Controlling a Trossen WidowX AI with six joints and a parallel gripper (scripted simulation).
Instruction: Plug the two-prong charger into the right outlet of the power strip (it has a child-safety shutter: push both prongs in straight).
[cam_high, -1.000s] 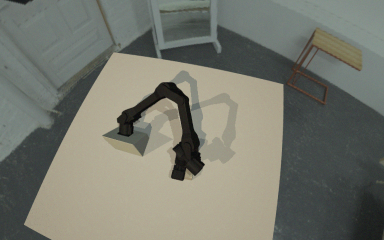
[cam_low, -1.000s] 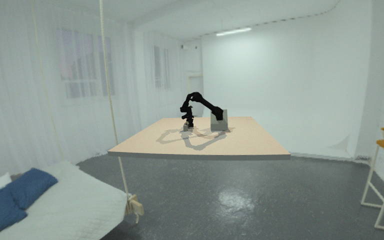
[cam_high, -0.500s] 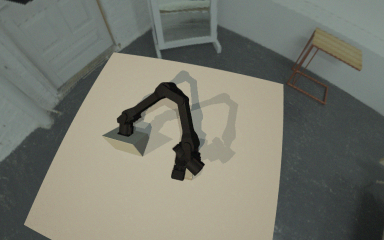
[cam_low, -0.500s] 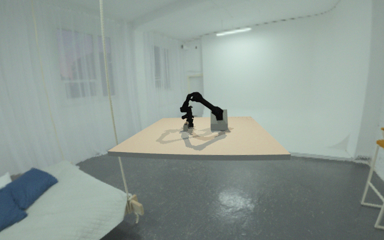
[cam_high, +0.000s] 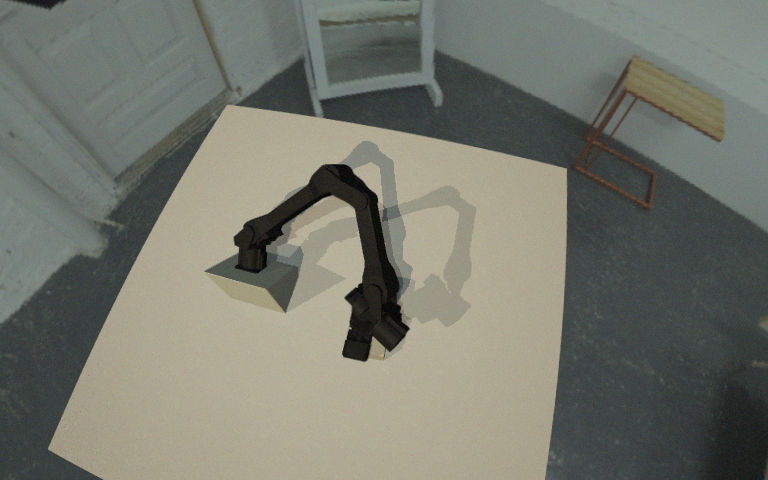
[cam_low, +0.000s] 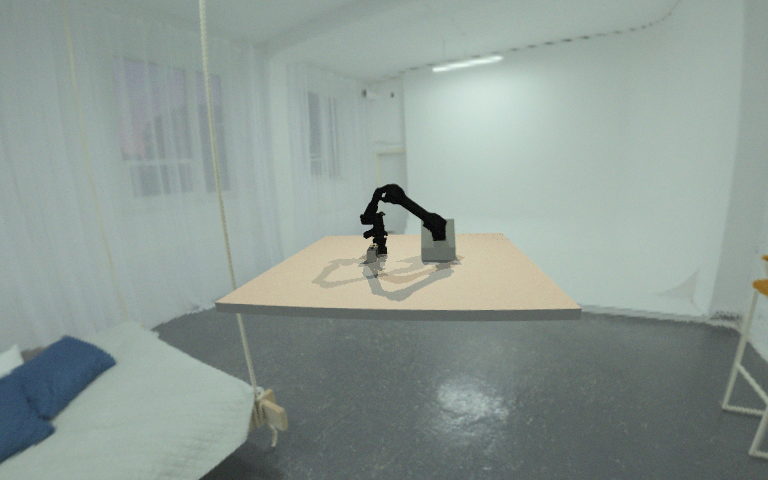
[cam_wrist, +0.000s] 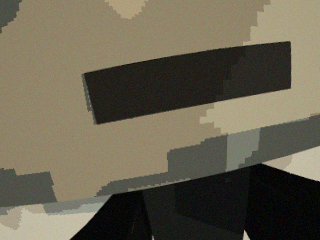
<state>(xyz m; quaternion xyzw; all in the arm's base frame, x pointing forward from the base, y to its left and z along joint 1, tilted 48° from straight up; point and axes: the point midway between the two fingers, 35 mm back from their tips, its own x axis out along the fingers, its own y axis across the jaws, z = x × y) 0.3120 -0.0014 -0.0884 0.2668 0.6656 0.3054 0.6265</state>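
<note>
Right now my gripper tip is 2 cm short of the black two-prong charger and 1 cm below it.
</note>
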